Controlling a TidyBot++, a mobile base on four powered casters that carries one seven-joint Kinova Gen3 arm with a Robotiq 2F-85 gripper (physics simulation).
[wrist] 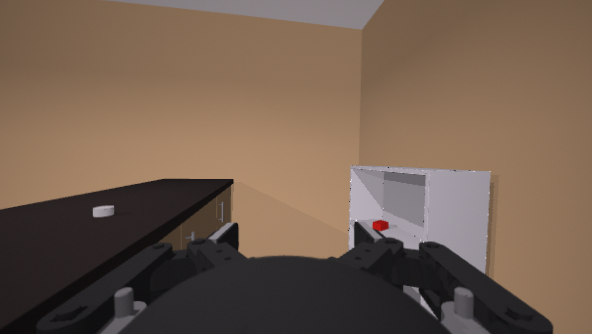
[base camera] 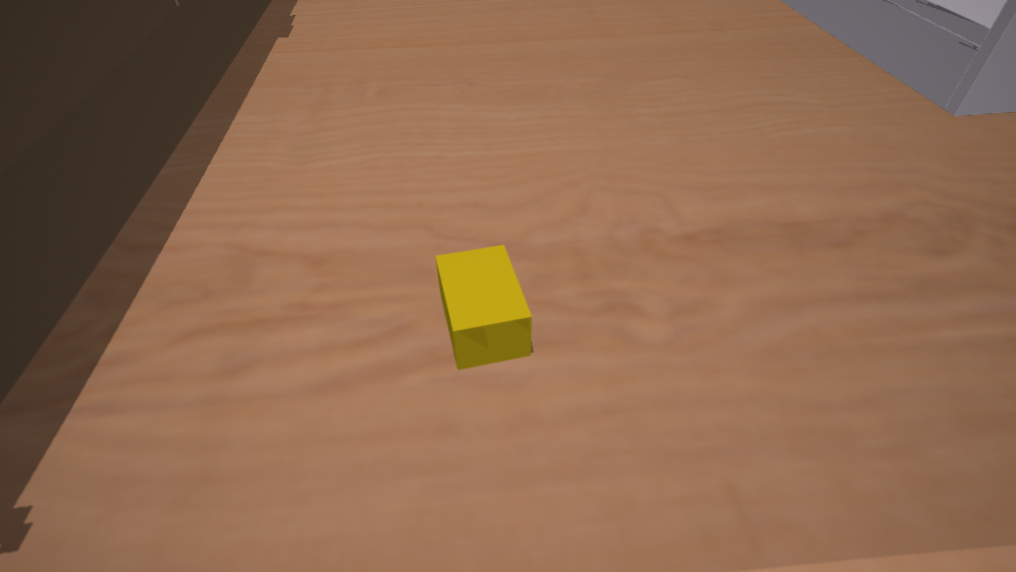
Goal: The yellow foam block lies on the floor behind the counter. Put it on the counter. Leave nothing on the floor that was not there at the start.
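Frame: origin at the arm's base, x right, y ahead, z up, level; millimetres.
Where they show: gripper, fingertip midpoint: [wrist: 296, 235].
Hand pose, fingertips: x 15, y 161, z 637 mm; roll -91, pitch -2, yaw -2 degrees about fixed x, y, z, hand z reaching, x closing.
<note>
Each offset is from my fingertips to the top centre of the thing. Level surfaces: height alone.
The yellow foam block {dx -53, dy +276, dz -989 mm} [base camera: 484, 289] lies flat on the wooden floor {dz -1034 mm} [base camera: 639, 440], near the middle of the base camera view. The counter {dz -124 mm} [wrist: 145, 202] has a dark top and stands at the left in the wrist view; its dark side [base camera: 85, 127] runs along the left of the base camera view. My gripper [wrist: 296, 235] is open, with no object between its fingers. It points level across the room, beside the counter, and the block does not show in the wrist view.
A small white round object {dx -586, dy +498, dz -100 mm} [wrist: 103, 211] sits on the counter top. A white shelf unit [wrist: 457, 215] stands at the right, with a red block {dx +594, dy +1230, dz -345 mm} [wrist: 380, 225] on a shelf. A corner of a pale unit [base camera: 874, 49] shows at the upper right in the base camera view.
</note>
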